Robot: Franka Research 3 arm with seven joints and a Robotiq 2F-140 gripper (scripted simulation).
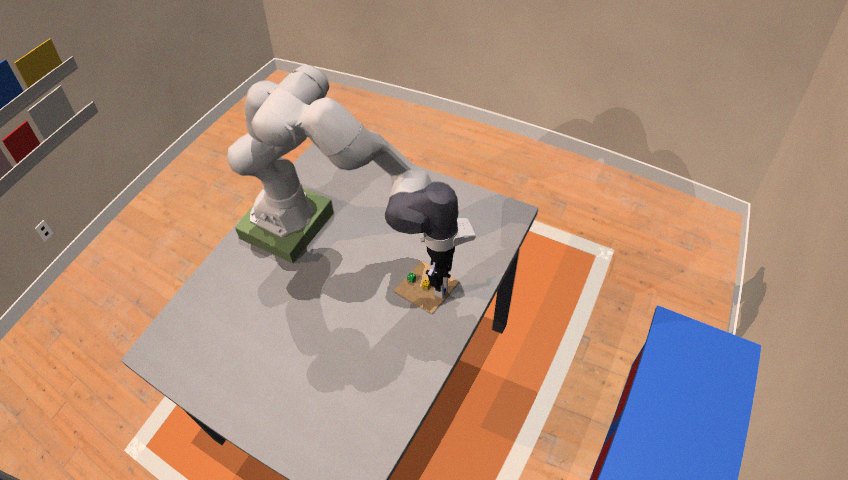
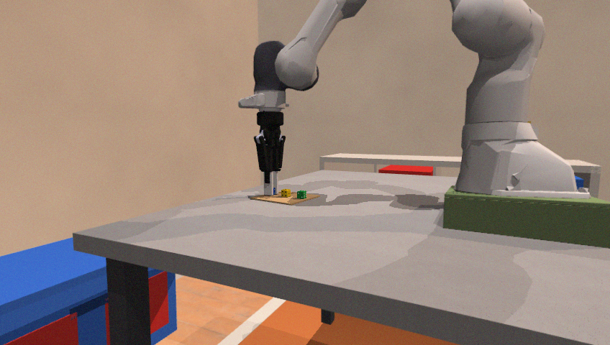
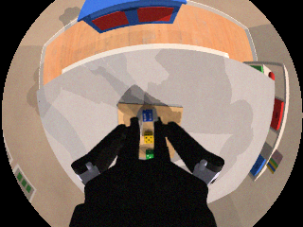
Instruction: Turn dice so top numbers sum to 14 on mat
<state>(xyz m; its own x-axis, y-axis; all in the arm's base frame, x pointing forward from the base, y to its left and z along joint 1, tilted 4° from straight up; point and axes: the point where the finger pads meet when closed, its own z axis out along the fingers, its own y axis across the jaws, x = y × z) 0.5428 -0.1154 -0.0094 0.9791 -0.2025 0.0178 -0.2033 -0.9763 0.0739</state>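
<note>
The blue die is 2 cm below my hand. The rest, counted from my hand: tan mat: 5 cm behind, 4 cm below, 1 cm to the left; then yellow die: 5 cm behind, 3 cm below, 1 cm to the left; then green die: 10 cm behind, 3 cm below, 2 cm to the left.
</note>
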